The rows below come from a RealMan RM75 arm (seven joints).
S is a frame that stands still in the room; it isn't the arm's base.
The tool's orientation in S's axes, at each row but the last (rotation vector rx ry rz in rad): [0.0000 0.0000 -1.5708]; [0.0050 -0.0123 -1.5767]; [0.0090 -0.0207 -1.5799]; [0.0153 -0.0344 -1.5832]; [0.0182 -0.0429 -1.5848]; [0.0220 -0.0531 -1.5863]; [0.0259 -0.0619 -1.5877]
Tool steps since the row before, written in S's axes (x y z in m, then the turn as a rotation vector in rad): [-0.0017 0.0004 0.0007 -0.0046 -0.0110 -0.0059]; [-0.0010 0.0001 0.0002 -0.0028 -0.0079 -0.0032]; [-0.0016 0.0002 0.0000 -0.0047 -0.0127 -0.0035]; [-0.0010 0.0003 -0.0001 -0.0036 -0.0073 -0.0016]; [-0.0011 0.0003 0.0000 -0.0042 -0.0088 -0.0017]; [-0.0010 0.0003 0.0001 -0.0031 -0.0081 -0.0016]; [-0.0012 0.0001 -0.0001 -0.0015 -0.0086 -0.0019]
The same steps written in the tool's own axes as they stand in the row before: [-0.0004 -0.0017 0.0007 0.0110 -0.0046 -0.0059]; [-0.0001 -0.0010 0.0002 0.0079 -0.0028 -0.0032]; [-0.0002 -0.0016 0.0000 0.0127 -0.0046 -0.0035]; [-0.0003 -0.0010 -0.0001 0.0073 -0.0036 -0.0016]; [-0.0003 -0.0011 0.0000 0.0088 -0.0041 -0.0017]; [-0.0003 -0.0010 0.0002 0.0081 -0.0030 -0.0016]; [-0.0001 -0.0012 0.0000 0.0086 -0.0015 -0.0020]
